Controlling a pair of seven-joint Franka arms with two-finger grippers.
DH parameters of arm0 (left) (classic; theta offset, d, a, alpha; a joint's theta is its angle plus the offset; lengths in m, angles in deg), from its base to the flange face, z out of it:
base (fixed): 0 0 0 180
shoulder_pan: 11.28 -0.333 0 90
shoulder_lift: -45.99 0 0 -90
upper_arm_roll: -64.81 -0.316 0.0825 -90
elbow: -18.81 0 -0.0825 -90
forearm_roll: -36.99 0.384 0 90
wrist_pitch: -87.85 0 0.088 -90
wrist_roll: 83.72 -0.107 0 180
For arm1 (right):
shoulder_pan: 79.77 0.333 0 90
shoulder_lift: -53.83 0 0 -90
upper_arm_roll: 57.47 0.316 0.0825 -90
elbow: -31.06 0 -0.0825 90
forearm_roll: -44.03 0.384 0 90
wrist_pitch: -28.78 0 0.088 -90
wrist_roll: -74.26 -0.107 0 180
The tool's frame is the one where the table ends.
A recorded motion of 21 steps. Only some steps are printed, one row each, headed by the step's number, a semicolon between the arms.
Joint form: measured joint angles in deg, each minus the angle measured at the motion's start. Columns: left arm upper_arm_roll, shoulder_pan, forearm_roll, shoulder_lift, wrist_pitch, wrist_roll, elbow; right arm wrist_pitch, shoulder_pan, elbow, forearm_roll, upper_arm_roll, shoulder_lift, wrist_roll.
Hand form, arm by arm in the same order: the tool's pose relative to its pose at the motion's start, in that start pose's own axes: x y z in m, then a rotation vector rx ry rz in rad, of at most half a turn. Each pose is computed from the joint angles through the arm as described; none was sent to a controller.
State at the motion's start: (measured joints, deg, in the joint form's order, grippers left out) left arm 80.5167 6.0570 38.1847 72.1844 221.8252 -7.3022 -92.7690; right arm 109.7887 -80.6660 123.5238 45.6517 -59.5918 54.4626 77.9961
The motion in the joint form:
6: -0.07 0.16 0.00 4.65 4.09 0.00 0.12; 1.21 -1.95 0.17 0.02 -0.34 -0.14 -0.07
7: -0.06 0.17 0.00 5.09 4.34 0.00 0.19; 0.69 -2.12 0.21 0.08 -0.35 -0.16 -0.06
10: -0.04 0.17 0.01 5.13 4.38 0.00 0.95; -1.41 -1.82 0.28 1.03 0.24 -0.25 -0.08
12: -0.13 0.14 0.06 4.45 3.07 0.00 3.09; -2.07 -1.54 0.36 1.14 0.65 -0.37 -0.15
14: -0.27 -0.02 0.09 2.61 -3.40 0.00 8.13; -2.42 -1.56 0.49 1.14 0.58 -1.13 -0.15
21: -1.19 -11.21 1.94 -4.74 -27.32 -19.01 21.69; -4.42 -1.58 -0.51 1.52 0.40 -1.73 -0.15
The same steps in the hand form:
6: 0.0025 0.0019 0.0416 -0.0001 -0.0210 -0.0063; 0.0014 0.0215 0.0001 0.0064 0.0173 0.0406
7: 0.0026 0.0021 0.0453 0.0012 -0.0234 -0.0068; 0.0005 0.0230 0.0013 0.0089 0.0074 0.0434
10: 0.0038 0.0064 0.0403 -0.0117 -0.0202 -0.0068; -0.0019 0.0124 0.0060 0.0253 -0.0312 0.0257
12: 0.0079 0.0165 0.0197 -0.0357 -0.0093 -0.0076; -0.0018 0.0058 0.0087 0.0257 -0.0467 0.0149
14: 0.0149 0.0313 -0.0281 -0.0391 0.0027 -0.0103; 0.0020 0.0070 0.0165 0.0274 -0.0682 0.0170
21: 0.1376 -0.0182 -0.1949 0.0253 0.0463 0.1264; 0.0013 0.0078 0.0163 0.0363 -0.0954 0.0186

